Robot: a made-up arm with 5 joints.
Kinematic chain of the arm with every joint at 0, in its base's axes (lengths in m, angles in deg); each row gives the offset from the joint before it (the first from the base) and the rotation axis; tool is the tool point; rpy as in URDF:
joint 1: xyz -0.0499 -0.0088 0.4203 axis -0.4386 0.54 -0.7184
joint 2: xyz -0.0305 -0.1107 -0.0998 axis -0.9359 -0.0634 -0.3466
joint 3: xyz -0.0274 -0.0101 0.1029 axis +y
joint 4: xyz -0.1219 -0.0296 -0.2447 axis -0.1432 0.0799 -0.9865
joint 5: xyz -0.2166 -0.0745 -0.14 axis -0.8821 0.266 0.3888
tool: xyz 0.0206 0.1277 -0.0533 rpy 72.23 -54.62 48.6
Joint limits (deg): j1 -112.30..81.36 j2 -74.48..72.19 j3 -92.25..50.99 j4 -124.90..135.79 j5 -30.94..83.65
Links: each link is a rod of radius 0.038 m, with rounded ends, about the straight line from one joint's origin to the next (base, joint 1, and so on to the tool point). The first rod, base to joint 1, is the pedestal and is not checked.
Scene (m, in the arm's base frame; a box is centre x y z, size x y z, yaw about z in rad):
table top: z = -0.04
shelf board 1: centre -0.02 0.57 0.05 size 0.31 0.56 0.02 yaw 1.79
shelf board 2: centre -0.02 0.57 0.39 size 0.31 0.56 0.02 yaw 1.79
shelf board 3: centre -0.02 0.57 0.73 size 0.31 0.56 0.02 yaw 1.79
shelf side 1: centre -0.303 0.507 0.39 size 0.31 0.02 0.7 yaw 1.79
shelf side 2: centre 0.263 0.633 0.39 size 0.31 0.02 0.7 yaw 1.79
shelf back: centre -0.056 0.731 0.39 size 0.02 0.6 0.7 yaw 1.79
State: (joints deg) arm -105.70 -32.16 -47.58 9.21 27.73
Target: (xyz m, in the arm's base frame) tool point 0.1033 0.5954 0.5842
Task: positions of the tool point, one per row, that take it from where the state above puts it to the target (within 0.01 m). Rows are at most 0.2 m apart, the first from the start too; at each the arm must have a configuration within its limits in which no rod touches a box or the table.
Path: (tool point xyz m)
1: -0.1337 0.4065 0.2043
2: -0.1241 0.3409 0.2061
3: -0.1072 0.2838 0.2207
4: -0.0877 0.2300 0.2341
5: 0.0404 0.2956 0.2663
6: 0.1374 0.3459 0.3916
7: 0.1598 0.3420 0.5842
8: 0.1468 0.4054 0.5942
9: 0.1351 0.4669 0.5960
10: 0.1243 0.5215 0.5921
11: 0.1142 0.5653 0.5868
12: 0.1033 0.5954 0.5842

